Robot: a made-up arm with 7 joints. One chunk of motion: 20 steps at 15 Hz.
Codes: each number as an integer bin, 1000 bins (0 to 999) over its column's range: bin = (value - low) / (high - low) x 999, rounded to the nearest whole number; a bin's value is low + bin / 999 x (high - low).
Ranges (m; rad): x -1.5..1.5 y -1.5..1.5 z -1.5..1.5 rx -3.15..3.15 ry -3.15..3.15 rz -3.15..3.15
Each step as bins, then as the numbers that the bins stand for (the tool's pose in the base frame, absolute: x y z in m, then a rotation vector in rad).
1 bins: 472 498 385 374 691 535
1 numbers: -0.0826 -0.0045 -0.3438 -0.7914 1.2077 0.2239
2 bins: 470 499 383 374 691 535
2 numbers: -0.0886 -0.0015 -0.3498 -0.7914 1.2077 0.2239
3 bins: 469 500 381 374 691 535
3 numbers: -0.0916 0.0015 -0.3559 -0.7914 1.2077 0.2239
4 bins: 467 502 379 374 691 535
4 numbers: -0.0976 0.0075 -0.3619 -0.7914 1.2077 0.2239
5 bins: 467 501 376 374 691 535
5 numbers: -0.0976 0.0045 -0.3709 -0.7914 1.2077 0.2239
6 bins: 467 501 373 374 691 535
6 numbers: -0.0976 0.0045 -0.3799 -0.7914 1.2077 0.2239
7 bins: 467 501 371 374 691 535
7 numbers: -0.0976 0.0045 -0.3859 -0.7914 1.2077 0.2239
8 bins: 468 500 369 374 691 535
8 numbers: -0.0946 0.0015 -0.3919 -0.7914 1.2077 0.2239
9 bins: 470 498 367 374 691 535
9 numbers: -0.0886 -0.0045 -0.3979 -0.7914 1.2077 0.2239
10 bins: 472 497 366 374 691 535
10 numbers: -0.0826 -0.0075 -0.4009 -0.7914 1.2077 0.2239
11 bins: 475 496 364 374 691 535
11 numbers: -0.0736 -0.0105 -0.4069 -0.7914 1.2077 0.2239
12 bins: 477 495 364 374 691 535
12 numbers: -0.0676 -0.0135 -0.4069 -0.7914 1.2077 0.2239
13 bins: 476 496 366 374 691 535
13 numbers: -0.0706 -0.0105 -0.4009 -0.7914 1.2077 0.2239
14 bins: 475 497 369 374 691 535
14 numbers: -0.0736 -0.0075 -0.3919 -0.7914 1.2077 0.2239
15 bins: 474 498 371 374 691 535
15 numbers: -0.0766 -0.0045 -0.3859 -0.7914 1.2077 0.2239
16 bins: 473 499 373 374 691 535
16 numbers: -0.0796 -0.0015 -0.3799 -0.7914 1.2077 0.2239
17 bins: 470 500 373 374 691 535
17 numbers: -0.0886 0.0015 -0.3799 -0.7914 1.2077 0.2239
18 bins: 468 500 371 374 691 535
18 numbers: -0.0946 0.0015 -0.3859 -0.7914 1.2077 0.2239
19 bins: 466 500 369 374 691 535
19 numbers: -0.1006 0.0015 -0.3919 -0.7914 1.2077 0.2239
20 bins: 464 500 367 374 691 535
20 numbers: -0.1066 0.0015 -0.3979 -0.7914 1.2077 0.2239
